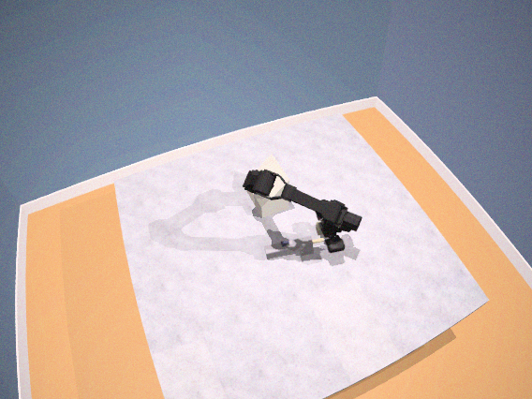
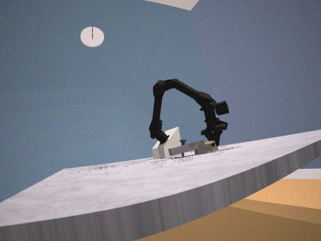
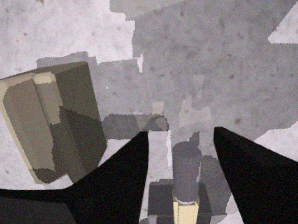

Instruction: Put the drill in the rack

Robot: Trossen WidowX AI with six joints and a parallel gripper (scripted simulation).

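Now: the drill 5 cm to the right of my gripper tip, 2 cm behind it and 2 cm above it. From my gripper tip the other things lie so: olive-tan rack: 7 cm behind, 4 cm to the left; then holder block: 14 cm to the right, 5 cm behind, 1 cm above; then key: 17 cm to the right, 6 cm behind, 3 cm above.
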